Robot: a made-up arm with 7 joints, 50 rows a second.
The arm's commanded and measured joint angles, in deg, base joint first. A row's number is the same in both.
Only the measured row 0 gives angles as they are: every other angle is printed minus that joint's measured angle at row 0.
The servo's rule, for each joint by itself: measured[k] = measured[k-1] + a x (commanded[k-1-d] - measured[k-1]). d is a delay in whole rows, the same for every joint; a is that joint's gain. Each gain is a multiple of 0.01, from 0.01 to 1. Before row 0 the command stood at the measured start. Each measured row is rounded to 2 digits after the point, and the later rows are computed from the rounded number. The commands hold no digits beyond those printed.
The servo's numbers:
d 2
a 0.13 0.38 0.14 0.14 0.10 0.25 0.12
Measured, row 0:
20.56, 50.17, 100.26, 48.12, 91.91, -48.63, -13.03
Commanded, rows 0 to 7:
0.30, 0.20, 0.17, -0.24, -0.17, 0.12, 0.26
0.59, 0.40, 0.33, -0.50, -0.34, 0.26, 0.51
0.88, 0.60, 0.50, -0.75, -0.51, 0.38, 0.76
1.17, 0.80, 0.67, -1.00, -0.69, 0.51, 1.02
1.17, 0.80, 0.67, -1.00, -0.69, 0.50, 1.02
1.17, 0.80, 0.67, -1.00, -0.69, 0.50, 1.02
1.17, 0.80, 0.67, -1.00, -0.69, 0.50, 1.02
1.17, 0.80, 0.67, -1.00, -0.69, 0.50, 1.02
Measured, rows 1 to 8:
0.00, 0.00, 0.00, 0.00, 0.00, 0.00, 0.00
0.00, 0.00, 0.00, 0.00, 0.00, 0.00, 0.00
0.04, 0.08, 0.02, -0.03, -0.02, 0.03, 0.03
0.11, 0.20, 0.06, -0.10, -0.05, 0.09, 0.09
0.21, 0.35, 0.12, -0.19, -0.10, 0.16, 0.17
0.33, 0.52, 0.20, -0.30, -0.16, 0.25, 0.27
0.44, 0.63, 0.27, -0.40, -0.21, 0.31, 0.36
0.53, 0.69, 0.33, -0.48, -0.26, 0.36, 0.44

